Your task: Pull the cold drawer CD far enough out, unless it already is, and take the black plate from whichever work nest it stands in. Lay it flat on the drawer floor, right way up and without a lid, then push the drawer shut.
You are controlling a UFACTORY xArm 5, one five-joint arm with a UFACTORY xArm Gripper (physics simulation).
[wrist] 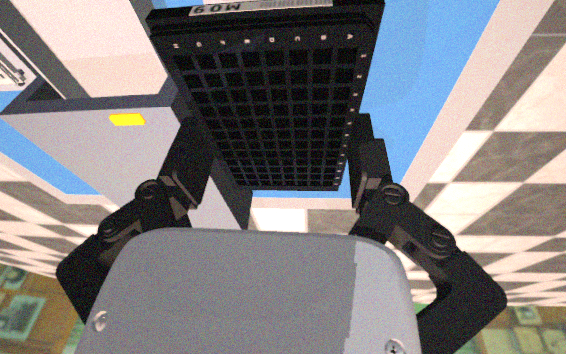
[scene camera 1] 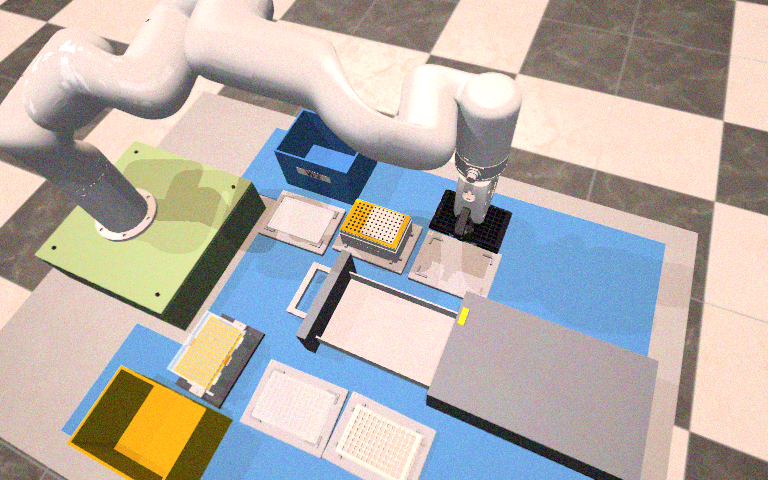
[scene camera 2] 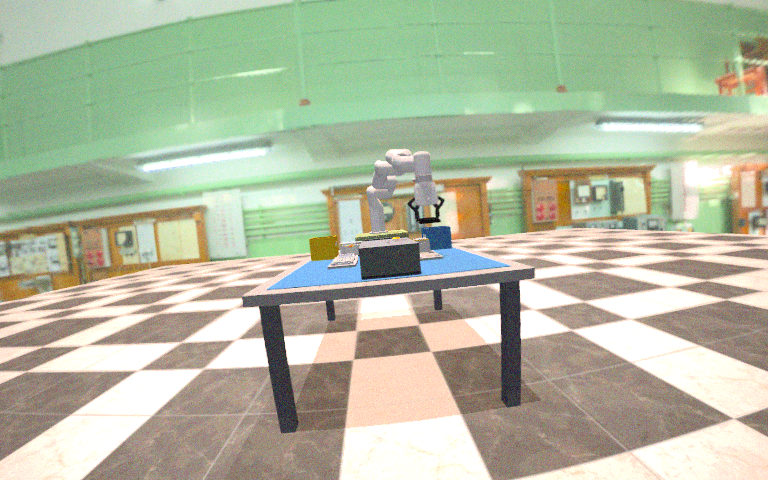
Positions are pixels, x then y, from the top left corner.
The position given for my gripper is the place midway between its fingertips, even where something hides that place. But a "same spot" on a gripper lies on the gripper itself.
my gripper: wrist 276, 133; scene camera 1; scene camera 2
same spot on my gripper: (scene camera 2: 425, 193) = (scene camera 1: 493, 188)
